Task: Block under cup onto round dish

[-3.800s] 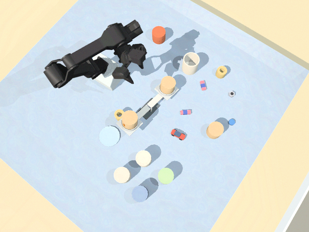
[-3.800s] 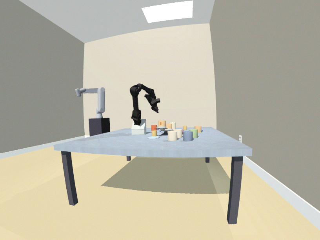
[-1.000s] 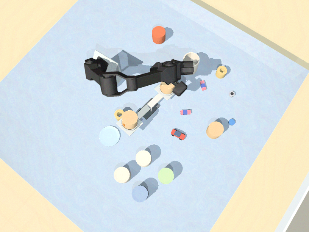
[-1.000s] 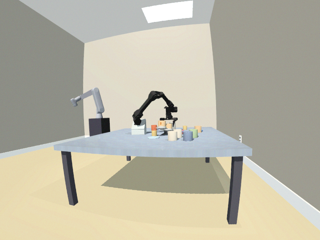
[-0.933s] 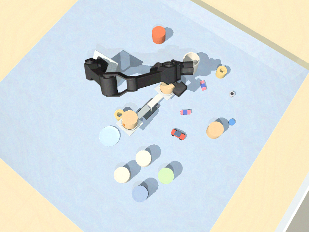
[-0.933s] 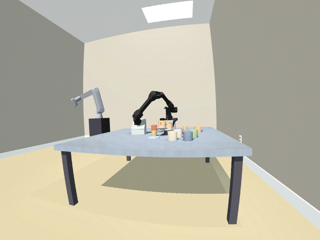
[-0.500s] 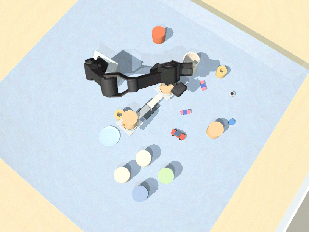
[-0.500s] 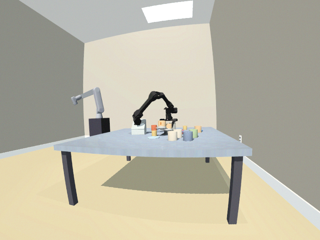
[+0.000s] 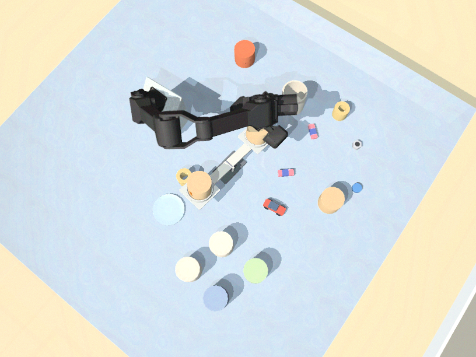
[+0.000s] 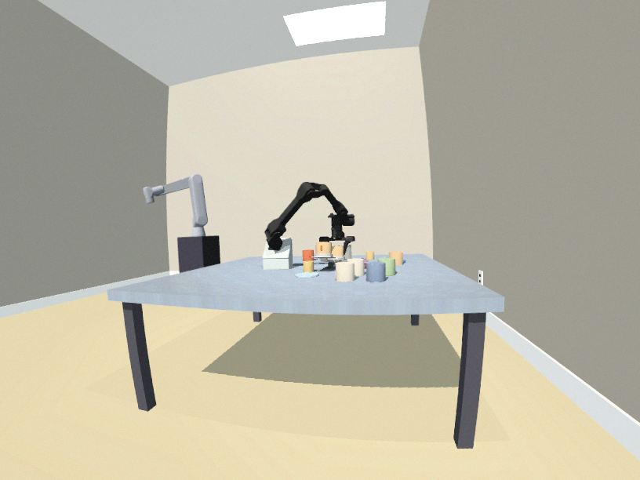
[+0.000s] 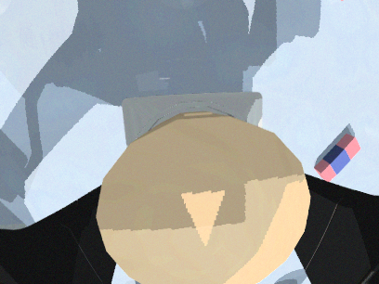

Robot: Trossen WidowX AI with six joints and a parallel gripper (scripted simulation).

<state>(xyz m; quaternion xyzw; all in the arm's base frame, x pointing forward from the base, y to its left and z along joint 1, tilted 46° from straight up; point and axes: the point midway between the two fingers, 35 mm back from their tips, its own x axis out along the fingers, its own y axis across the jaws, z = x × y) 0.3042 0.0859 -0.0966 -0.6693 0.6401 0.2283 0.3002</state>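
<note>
The grey-white block is 1 cm below my gripper tip. Round my gripper tip: orange cylinder (21 cm behind, 20 cm to the left, 1 cm below); tan cup (27 cm to the right, 6 cm above, 2 cm behind); red car (18 cm ahead, 15 cm to the right, 4 cm below).
</note>
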